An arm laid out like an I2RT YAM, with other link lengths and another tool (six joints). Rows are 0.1 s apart.
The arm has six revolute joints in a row. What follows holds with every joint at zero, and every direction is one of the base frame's. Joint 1 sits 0.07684 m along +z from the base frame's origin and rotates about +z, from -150 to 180 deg. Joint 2 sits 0.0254 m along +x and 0.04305 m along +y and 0.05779 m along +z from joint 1 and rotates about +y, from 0 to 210 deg. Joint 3 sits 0.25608 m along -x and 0.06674 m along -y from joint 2 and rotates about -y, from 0 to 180 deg. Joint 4 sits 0.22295 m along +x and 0.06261 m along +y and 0.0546 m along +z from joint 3 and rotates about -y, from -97 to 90 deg. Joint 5 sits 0.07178 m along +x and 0.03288 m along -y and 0.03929 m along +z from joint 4 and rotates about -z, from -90 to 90 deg. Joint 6 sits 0.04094 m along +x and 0.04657 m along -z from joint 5 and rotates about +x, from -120 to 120 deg. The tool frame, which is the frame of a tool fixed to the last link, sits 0.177 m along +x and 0.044 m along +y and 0.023 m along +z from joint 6; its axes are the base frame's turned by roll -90.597, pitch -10.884 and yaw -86.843 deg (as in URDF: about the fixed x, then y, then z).
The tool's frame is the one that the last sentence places.
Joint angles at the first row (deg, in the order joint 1, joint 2, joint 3, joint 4, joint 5, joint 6):
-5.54 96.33 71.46 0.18 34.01 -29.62
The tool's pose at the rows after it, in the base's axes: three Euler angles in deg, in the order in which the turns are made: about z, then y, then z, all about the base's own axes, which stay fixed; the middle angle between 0 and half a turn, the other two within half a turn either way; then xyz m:
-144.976 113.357 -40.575 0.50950 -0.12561 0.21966
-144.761 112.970 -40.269 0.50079 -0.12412 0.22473
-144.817 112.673 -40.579 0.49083 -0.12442 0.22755
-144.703 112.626 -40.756 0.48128 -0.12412 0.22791
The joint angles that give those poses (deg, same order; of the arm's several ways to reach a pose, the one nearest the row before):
-5.62 94.31 70.05 -1.14 34.10 -29.88
-5.63 91.94 68.30 -1.23 33.92 -30.06
-5.63 89.65 66.36 -1.32 34.28 -30.15
-5.63 87.54 64.34 -1.41 34.45 -29.97

